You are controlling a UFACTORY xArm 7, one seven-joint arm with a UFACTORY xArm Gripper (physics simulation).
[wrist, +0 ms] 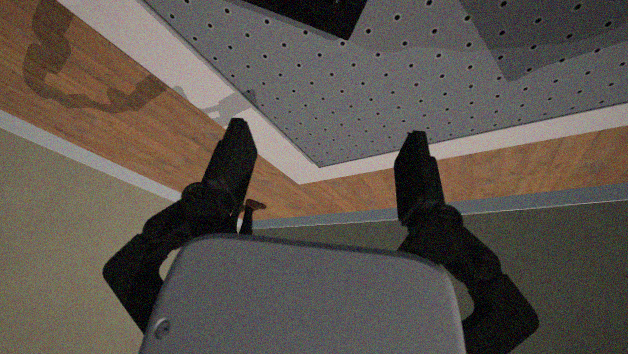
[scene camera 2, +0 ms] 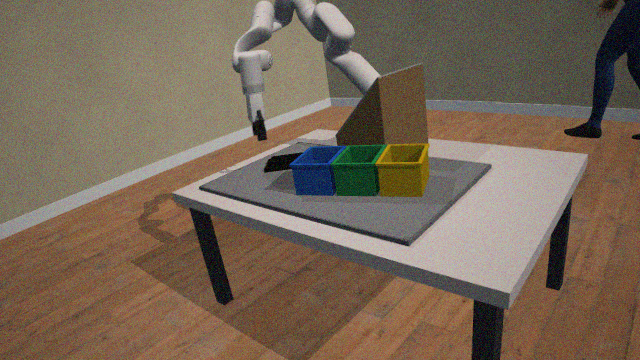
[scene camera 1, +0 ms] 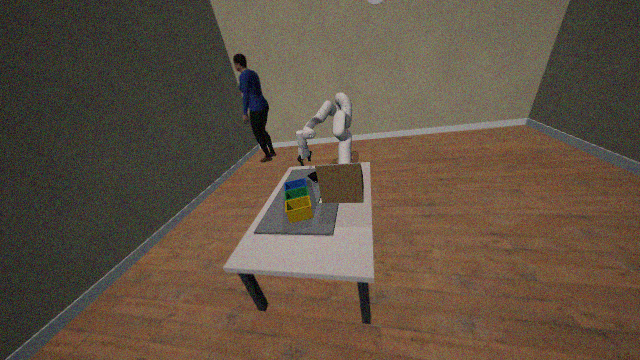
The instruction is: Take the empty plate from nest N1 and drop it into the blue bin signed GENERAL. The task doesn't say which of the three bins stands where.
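Seen in the pictures: gripper, fingertip midpoint: [wrist: 325, 140] [scene camera 2: 260, 137] [scene camera 1: 306, 163]; arm's base, link origin: [scene camera 1: 344, 170].
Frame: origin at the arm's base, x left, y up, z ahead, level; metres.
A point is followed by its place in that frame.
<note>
The blue bin [scene camera 1: 295, 185] {y -0.135, x -0.059, z 0.414 m} [scene camera 2: 314, 179] {y -0.140, x 0.022, z 0.467 m} stands at one end of a row on the grey perforated mat [scene camera 1: 320, 227] {y -0.192, x 0.365, z 0.159 m} [scene camera 2: 400, 220] {y -0.192, x 0.329, z 0.516 m} [wrist: 370, 120] {y -0.192, x -0.325, z 0.484 m}. No GENERAL sign is readable. A black, low, slanted object [scene camera 1: 312, 176] {y -0.171, x -0.251, z 0.313 m} [scene camera 2: 280, 162] {y -0.168, x -0.262, z 0.320 m} [wrist: 325, 15] {y -0.166, x -0.299, z 0.339 m} sits near the blue bin; in the wrist view its corner shows at the top edge. I cannot tell whether it is the plate or nest N1, and no nest label is readable. My gripper [scene camera 1: 305, 159] {y -0.063, x -0.300, z 0.359 m} [scene camera 2: 259, 131] {y -0.063, x -0.300, z 0.359 m} [wrist: 325, 140] {y -0.063, x -0.300, z 0.359 m} is open and empty, in the air above the table's end, beyond the black object and apart from it.
The green bin [scene camera 1: 297, 194] {y -0.140, x 0.064, z 0.369 m} [scene camera 2: 357, 179] {y -0.140, x 0.148, z 0.427 m} and yellow bin [scene camera 1: 300, 214] {y -0.141, x 0.294, z 0.293 m} [scene camera 2: 402, 180] {y -0.143, x 0.271, z 0.388 m} adjoin the blue one. A tall brown panel [scene camera 1: 340, 183] {y -0.040, x 0.110, z 0.030 m} [scene camera 2: 405, 110] {y -0.038, x 0.109, z 0.041 m} stands beside the mat on the white table [scene camera 1: 300, 255] {y -0.205, x 0.564, z 0.246 m} [scene camera 2: 520, 215] {y -0.205, x 0.585, z 0.366 m}. A person in blue [scene camera 1: 253, 92] stands beyond the table.
</note>
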